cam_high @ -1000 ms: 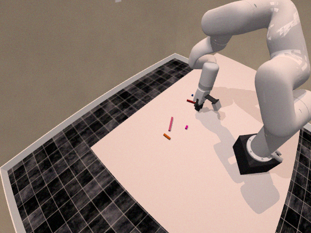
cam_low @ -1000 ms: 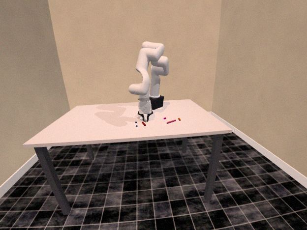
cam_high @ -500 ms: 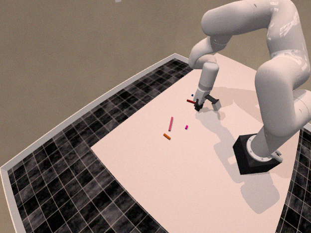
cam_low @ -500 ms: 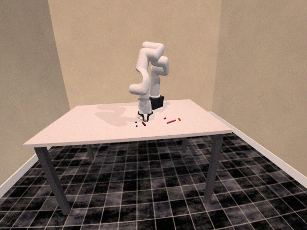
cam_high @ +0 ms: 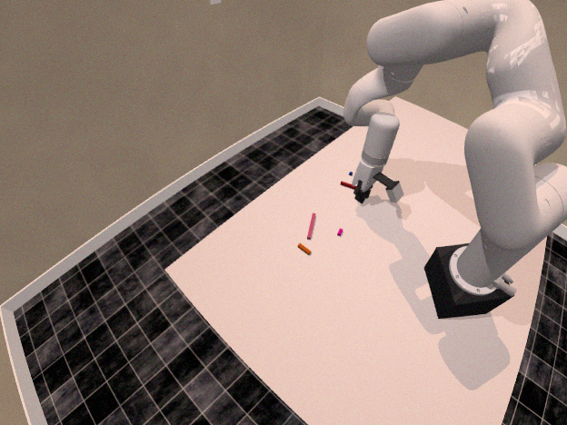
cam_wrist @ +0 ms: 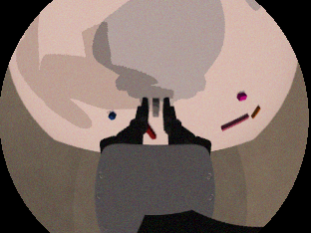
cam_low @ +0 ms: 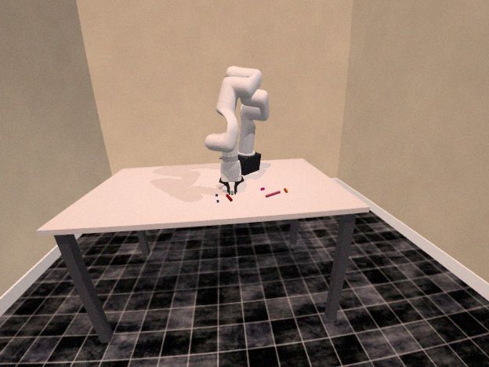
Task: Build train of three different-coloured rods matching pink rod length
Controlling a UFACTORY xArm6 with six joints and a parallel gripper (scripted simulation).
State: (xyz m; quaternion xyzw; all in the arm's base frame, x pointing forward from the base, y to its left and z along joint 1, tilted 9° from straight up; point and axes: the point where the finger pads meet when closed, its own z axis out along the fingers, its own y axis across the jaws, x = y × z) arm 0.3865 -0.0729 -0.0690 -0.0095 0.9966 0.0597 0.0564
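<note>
The grey rod lies 2 cm below my hand. The rest, counted from my hand: magenta rod: 16 cm to the left, 4 cm behind, 2 cm below; blue rod: 10 cm ahead, 6 cm to the right, 2 cm below; red rod: 6 cm ahead, 2 cm below, 1 cm to the right.
</note>
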